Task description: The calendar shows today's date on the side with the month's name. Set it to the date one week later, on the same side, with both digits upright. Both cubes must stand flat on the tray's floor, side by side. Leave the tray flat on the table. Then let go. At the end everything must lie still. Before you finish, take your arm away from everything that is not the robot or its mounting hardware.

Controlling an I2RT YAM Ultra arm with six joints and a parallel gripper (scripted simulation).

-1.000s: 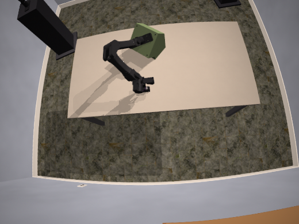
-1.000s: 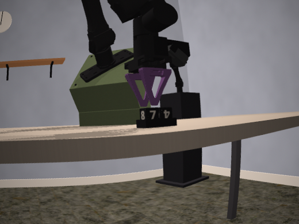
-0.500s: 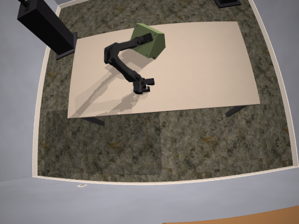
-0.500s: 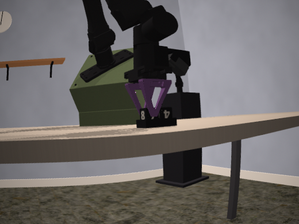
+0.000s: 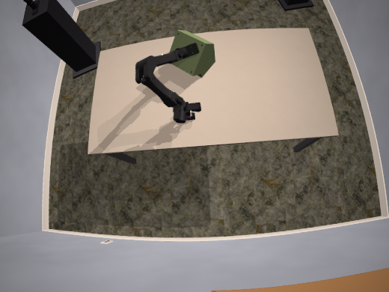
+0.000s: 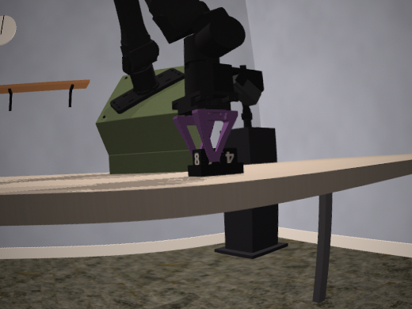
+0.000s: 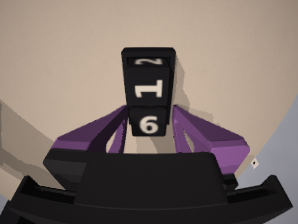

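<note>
My hand is 20 mm to the right of the black calendar tray and 20 mm above it.
</note>
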